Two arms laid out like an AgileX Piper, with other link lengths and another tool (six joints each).
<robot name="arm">
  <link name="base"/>
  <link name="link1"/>
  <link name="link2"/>
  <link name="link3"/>
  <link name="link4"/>
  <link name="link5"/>
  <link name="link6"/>
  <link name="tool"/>
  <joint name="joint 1" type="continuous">
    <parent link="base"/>
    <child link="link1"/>
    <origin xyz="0 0 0.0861"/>
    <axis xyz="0 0 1"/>
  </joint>
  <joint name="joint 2" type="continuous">
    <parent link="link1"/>
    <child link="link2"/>
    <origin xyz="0 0 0"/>
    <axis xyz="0 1 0"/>
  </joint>
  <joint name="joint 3" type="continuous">
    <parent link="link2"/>
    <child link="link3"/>
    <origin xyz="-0.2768 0 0.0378"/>
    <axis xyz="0 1 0"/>
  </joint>
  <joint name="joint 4" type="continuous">
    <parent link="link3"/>
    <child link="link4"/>
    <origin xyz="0.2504 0 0.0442"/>
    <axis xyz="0.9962 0 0.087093"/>
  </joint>
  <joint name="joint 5" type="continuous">
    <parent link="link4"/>
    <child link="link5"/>
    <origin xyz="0 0 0"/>
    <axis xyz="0 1 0"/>
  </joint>
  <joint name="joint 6" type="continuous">
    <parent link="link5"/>
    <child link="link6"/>
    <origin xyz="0.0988 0 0.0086"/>
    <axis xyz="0.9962 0 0.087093"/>
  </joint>
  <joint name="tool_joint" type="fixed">
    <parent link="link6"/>
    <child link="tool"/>
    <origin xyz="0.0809 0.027 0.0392" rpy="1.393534 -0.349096 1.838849"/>
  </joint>
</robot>
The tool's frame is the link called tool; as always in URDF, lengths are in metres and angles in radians. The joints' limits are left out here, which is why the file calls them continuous.
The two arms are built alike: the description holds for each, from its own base.
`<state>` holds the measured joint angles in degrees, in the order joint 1, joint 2, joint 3, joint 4, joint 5, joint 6, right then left.
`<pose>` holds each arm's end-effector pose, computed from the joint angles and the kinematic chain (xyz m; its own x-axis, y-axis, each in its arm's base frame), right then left.
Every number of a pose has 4 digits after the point.
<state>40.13 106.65 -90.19 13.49 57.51 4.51 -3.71 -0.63 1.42 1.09 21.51 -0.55</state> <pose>0.3217 0.3438 0.1624 -0.2076 0.8106 0.5476 0.9722 0.1089 0.2073 0.1596 0.0177 0.1379 -0.0458 0.9065 0.4198 0.2526 -0.3960 0.8828</pose>
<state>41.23 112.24 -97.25 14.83 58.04 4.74 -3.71 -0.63 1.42 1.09 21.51 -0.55</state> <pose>0.3337 0.3704 0.1594 -0.2160 0.7914 0.5719 0.9716 0.1159 0.2065 0.1596 0.0177 0.1379 -0.0458 0.9065 0.4198 0.2526 -0.3960 0.8828</pose>
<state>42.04 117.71 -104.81 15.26 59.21 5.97 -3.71 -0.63 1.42 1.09 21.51 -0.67</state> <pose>0.3470 0.3929 0.1565 -0.2140 0.7798 0.5883 0.9721 0.1107 0.2068 0.1595 0.0178 0.1379 -0.0463 0.9073 0.4180 0.2530 -0.3941 0.8836</pose>
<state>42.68 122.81 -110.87 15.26 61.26 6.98 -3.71 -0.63 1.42 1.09 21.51 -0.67</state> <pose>0.3547 0.4086 0.1436 -0.2051 0.7840 0.5859 0.9758 0.1171 0.1849 0.1595 0.0178 0.1379 -0.0463 0.9073 0.4180 0.2530 -0.3941 0.8836</pose>
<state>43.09 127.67 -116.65 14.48 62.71 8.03 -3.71 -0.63 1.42 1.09 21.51 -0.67</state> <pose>0.3647 0.4209 0.1299 -0.2011 0.7918 0.5767 0.9768 0.1181 0.1784 0.1595 0.0178 0.1379 -0.0463 0.9073 0.4180 0.2530 -0.3941 0.8836</pose>
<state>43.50 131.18 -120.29 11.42 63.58 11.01 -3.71 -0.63 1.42 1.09 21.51 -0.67</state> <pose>0.3753 0.4240 0.1138 -0.1795 0.8205 0.5428 0.9790 0.0947 0.1806 0.1595 0.0178 0.1379 -0.0463 0.9073 0.4180 0.2530 -0.3941 0.8836</pose>
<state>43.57 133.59 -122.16 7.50 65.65 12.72 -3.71 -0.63 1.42 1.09 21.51 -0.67</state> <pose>0.3822 0.4173 0.0951 -0.1702 0.8615 0.4784 0.9796 0.0952 0.1771 0.1595 0.0178 0.1379 -0.0463 0.9073 0.4180 0.2530 -0.3941 0.8836</pose>
